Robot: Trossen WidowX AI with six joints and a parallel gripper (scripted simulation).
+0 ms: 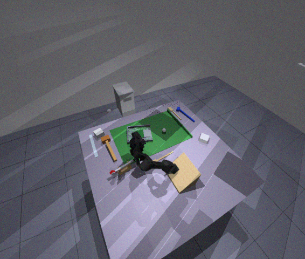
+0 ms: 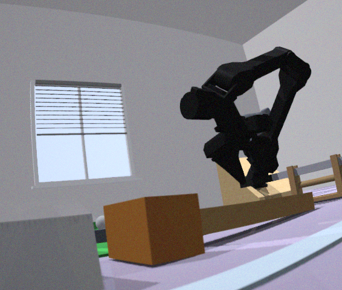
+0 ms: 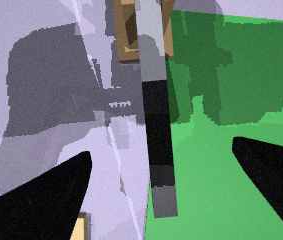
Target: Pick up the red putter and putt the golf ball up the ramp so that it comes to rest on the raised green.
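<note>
Right now the red putter is 110 mm to the left of my gripper tip and 30 mm behind it. Round my gripper tip: blue tool 760 mm to the right, 320 mm ahead, 50 mm below; then pale blue strip 360 mm ahead, 320 mm to the left, 60 mm below; then white golf ball 390 mm to the right, 200 mm ahead, 40 mm below.
</note>
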